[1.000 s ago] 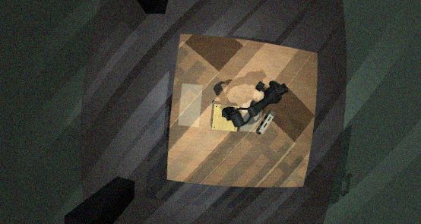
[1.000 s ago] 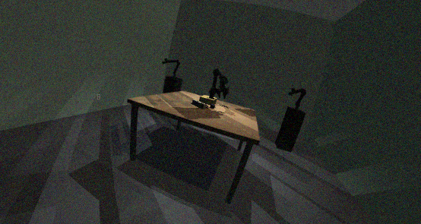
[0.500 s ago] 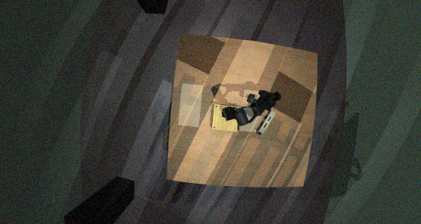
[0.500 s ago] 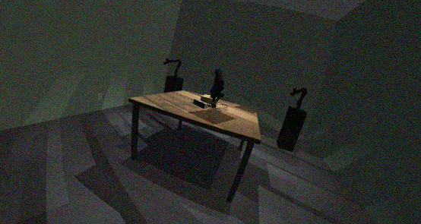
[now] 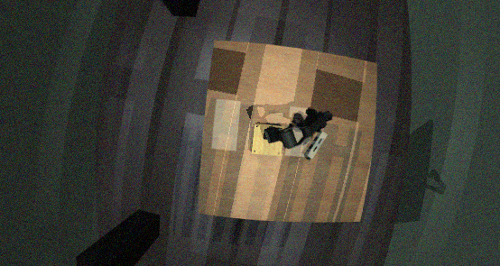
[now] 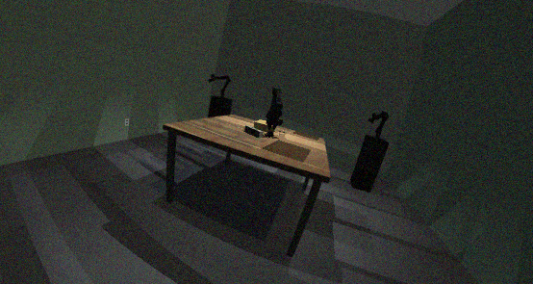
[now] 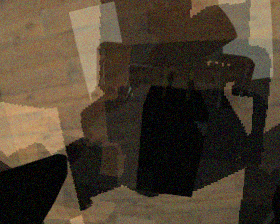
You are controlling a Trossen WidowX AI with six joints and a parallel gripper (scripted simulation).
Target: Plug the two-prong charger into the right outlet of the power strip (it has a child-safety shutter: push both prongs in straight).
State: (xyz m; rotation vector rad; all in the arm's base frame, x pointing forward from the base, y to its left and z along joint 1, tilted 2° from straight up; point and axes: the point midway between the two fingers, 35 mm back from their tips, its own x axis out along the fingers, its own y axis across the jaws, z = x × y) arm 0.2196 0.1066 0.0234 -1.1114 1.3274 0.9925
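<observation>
Right now the black charger is 40 mm below my gripper tip and 20 mm to the left of it.
</observation>
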